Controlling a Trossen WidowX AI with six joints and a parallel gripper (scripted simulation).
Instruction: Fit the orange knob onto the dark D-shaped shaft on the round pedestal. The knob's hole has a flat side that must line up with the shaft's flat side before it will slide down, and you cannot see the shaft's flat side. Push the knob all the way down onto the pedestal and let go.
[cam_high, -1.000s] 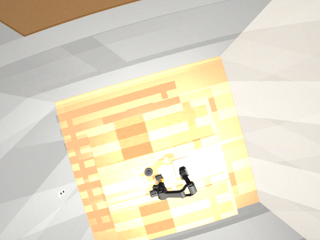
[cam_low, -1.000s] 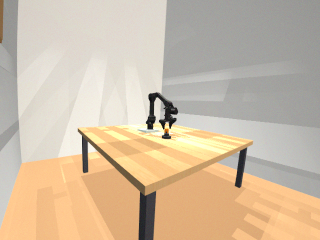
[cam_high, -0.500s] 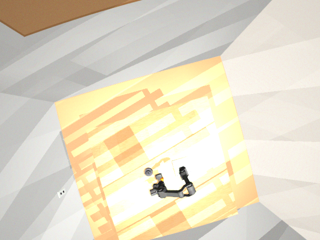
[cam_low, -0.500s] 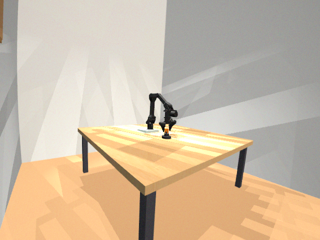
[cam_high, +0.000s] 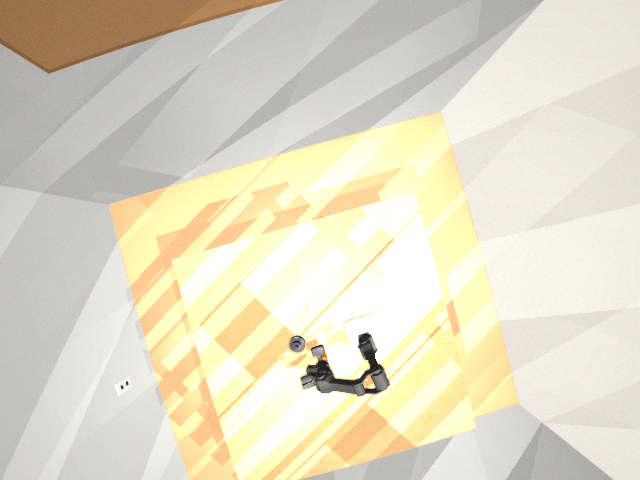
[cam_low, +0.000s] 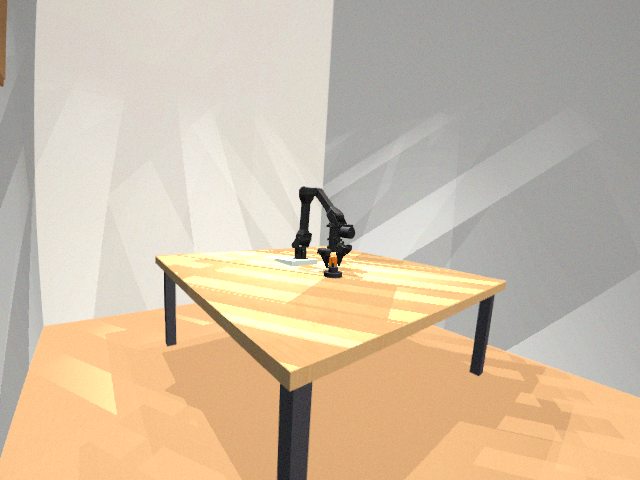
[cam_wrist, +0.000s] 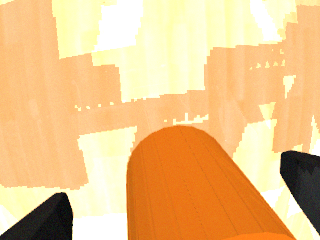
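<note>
My gripper tip is now 12 cm to the left of the pedestal, 9 cm short of it and 2 cm below it. Round my gripper tip: orange knob 2 cm above.
</note>
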